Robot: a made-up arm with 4 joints.
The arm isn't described. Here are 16 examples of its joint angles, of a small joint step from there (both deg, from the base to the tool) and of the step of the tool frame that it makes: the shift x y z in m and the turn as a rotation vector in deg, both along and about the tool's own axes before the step.
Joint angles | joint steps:
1: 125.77 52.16 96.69 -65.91 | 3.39 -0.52 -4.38 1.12
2: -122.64 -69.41 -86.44 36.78 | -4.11 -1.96 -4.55 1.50
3: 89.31 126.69 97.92 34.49 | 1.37 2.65 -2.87 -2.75
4: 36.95 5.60 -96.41 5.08 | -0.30 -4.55 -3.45 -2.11
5: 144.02 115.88 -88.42 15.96 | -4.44 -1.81 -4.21 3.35
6: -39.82 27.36 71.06 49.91 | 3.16 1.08 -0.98 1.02
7: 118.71 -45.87 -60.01 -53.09 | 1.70 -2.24 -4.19 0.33
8: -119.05 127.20 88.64 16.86 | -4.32 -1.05 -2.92 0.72
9: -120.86 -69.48 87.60 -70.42 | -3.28 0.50 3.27 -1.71
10: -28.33 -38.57 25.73 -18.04 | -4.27 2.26 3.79 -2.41
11: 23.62 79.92 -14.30 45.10 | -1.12 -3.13 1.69 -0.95
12: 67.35 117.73 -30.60 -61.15 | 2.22 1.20 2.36 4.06
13: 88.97 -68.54 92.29 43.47 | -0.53 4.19 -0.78 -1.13
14: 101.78 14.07 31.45 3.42 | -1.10 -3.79 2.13 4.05
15: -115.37 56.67 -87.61 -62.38 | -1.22 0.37 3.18 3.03
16: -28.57 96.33 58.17 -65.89 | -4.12 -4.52 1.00 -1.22
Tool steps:
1: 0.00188 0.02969 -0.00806 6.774 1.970 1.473
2: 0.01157 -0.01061 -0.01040 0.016 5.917 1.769
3: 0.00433 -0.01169 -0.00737 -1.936 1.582 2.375
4: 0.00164 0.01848 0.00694 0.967 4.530 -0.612
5: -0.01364 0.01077 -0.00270 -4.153 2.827 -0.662
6: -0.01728 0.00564 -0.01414 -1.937 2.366 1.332
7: 0.01872 0.00842 0.00040 2.621 5.160 -1.316
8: 0.00242 0.00937 0.00810 2.653 3.664 -1.319
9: -0.02679 -0.00187 0.00022 -2.901 1.970 -0.335
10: -0.02273 -0.03611 -0.00099 -0.017 -4.163 -4.578
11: -0.00822 0.00703 0.00933 -0.741 -3.205 -0.230
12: -0.00653 -0.01208 -0.00326 -2.494 0.187 -5.600
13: 0.01284 -0.01946 -0.00930 -1.469 1.450 -2.770
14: 0.00122 0.00601 0.00799 -3.664 -1.709 -3.079
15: -0.00602 0.00153 -0.00417 -4.555 -0.745 -1.964
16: 0.02561 0.00047 0.01659 -1.855 -2.864 3.844
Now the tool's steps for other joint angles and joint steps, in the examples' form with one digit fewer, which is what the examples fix.
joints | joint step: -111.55 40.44 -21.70 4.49 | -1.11 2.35 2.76 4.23
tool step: -0.0076 -0.0164 0.0002 1.76 -2.91 -5.02
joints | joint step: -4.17 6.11 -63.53 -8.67 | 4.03 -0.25 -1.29 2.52
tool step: 0.0247 0.0101 0.0077 -1.95 5.60 -1.76
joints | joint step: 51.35 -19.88 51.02 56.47 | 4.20 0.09 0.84 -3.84
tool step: -0.0226 0.0271 0.0003 1.49 -1.28 7.37
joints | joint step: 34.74 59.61 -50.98 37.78 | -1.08 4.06 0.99 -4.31
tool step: 0.0024 -0.0140 -0.0092 5.01 -3.23 6.35
